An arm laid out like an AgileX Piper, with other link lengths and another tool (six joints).
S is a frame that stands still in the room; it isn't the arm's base.
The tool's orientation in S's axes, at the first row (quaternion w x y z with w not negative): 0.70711 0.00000 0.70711 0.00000
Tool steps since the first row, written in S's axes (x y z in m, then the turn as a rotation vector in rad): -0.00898 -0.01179 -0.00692 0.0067 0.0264 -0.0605; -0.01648 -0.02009 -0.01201 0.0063 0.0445 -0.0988; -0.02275 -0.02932 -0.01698 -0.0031 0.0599 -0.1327; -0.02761 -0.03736 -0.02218 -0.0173 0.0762 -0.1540; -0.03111 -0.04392 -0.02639 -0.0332 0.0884 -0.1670; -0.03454 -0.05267 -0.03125 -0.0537 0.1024 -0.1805
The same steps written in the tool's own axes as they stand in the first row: 0.00692 -0.01179 -0.00898 0.0605 0.0264 0.0067; 0.01201 -0.02009 -0.01648 0.0988 0.0445 0.0063; 0.01698 -0.02932 -0.02275 0.1327 0.0599 -0.0031; 0.02218 -0.03736 -0.02761 0.1540 0.0762 -0.0173; 0.02639 -0.04392 -0.03111 0.1670 0.0884 -0.0332; 0.03125 -0.05267 -0.03454 0.1805 0.1024 -0.0537
